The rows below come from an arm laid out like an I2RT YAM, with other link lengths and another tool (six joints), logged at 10 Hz.
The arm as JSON. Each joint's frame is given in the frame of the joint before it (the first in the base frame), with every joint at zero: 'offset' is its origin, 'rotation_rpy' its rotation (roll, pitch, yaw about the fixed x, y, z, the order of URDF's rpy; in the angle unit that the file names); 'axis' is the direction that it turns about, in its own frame. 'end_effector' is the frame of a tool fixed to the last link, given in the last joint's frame.
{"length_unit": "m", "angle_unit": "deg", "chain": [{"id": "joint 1", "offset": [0.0, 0.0, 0.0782], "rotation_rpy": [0.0, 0.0, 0.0], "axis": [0.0, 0.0, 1.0]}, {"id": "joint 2", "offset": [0.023, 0.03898, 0.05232], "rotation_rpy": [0.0, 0.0, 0.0], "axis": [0.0, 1.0, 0.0]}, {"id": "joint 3", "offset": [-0.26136, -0.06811, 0.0], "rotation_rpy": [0.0, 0.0, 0.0], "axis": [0.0, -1.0, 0.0]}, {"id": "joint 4", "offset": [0.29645, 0.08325, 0.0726], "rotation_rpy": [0.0, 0.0, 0.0], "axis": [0.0, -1.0, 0.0]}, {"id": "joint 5", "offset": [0.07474, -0.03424, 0.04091], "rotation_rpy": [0.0, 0.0, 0.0], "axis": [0.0, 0.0, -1.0]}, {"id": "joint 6", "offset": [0.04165, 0.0, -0.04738], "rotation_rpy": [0.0, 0.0, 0.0], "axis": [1.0, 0.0, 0.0]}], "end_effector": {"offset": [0.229, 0.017, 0.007], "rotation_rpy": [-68.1, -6.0, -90.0]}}
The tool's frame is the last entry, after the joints.
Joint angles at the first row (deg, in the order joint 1, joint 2, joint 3, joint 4, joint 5, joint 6):
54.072 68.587 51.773 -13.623 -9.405 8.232
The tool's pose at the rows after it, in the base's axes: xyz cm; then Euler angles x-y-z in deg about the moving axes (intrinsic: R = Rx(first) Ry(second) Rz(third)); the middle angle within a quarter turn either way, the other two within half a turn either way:
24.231, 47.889, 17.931, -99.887, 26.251, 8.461
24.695, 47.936, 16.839, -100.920, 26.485, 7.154
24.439, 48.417, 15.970, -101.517, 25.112, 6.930
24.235, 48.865, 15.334, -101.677, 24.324, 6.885
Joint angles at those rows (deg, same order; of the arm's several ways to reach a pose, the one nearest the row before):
54.841 70.295 52.107 -12.921 -8.864 5.346
55.017 71.665 52.032 -12.332 -7.702 3.808
55.041 73.202 52.196 -11.714 -8.670 2.781
55.255 74.351 52.075 -10.708 -9.143 2.466

